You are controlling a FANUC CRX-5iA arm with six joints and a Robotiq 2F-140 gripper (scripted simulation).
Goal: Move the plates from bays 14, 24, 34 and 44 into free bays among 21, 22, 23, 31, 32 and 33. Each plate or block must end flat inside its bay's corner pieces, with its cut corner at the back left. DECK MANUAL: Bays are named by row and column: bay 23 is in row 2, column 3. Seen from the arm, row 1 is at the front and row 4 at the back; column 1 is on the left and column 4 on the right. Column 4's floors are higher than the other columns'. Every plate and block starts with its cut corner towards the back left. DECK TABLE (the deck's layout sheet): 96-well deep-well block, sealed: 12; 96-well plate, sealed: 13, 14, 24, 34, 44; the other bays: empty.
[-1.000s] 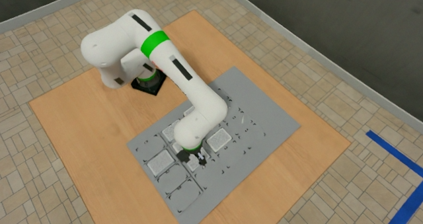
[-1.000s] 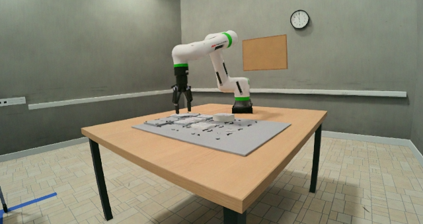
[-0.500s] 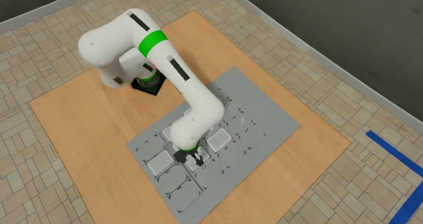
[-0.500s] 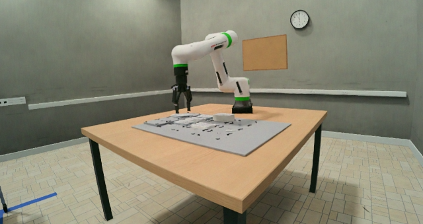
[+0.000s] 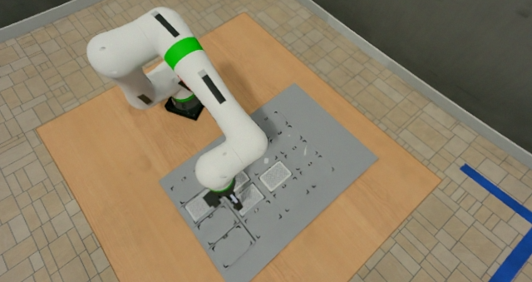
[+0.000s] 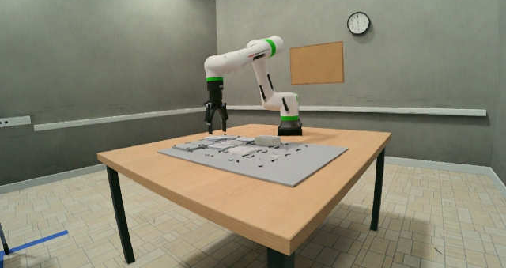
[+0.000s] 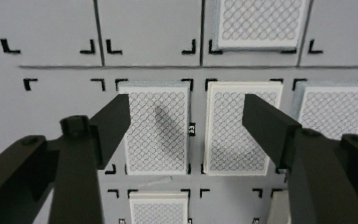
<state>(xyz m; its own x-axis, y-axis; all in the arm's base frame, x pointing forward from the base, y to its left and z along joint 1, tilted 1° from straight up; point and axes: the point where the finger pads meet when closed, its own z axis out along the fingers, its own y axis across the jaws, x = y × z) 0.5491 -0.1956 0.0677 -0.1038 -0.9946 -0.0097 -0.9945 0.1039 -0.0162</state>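
The sealed 96-well plate is 100 mm to the right of my hand, 80 mm below it and 80 mm behind it. The rest, counted from my hand: sealed deep-well block (240 mm to the left, 150 mm behind, 80 mm below).
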